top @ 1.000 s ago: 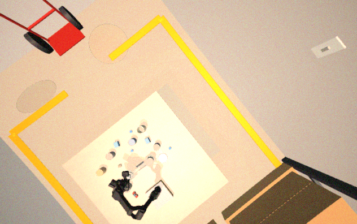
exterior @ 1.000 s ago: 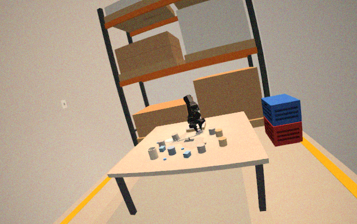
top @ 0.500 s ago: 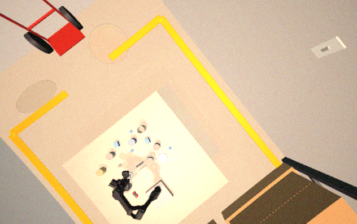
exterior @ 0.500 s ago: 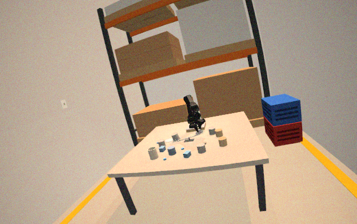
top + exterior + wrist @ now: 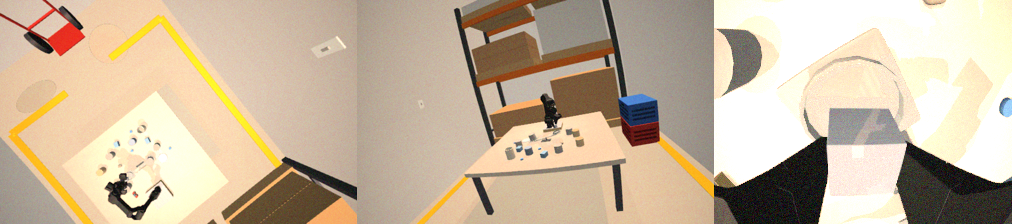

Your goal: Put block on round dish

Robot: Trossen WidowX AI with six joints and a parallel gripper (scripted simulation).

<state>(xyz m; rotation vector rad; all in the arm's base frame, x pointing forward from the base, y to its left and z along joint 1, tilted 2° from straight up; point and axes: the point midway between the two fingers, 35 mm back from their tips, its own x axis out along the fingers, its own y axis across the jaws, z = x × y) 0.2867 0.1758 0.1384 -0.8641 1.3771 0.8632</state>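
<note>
Now: gripper tip 3 cm past the white round dish, 38 cm to the left of it and 13 cm above it. Also, from my gripper tip: red block (23 cm behind, 8 cm to the left, 12 cm below).
</note>
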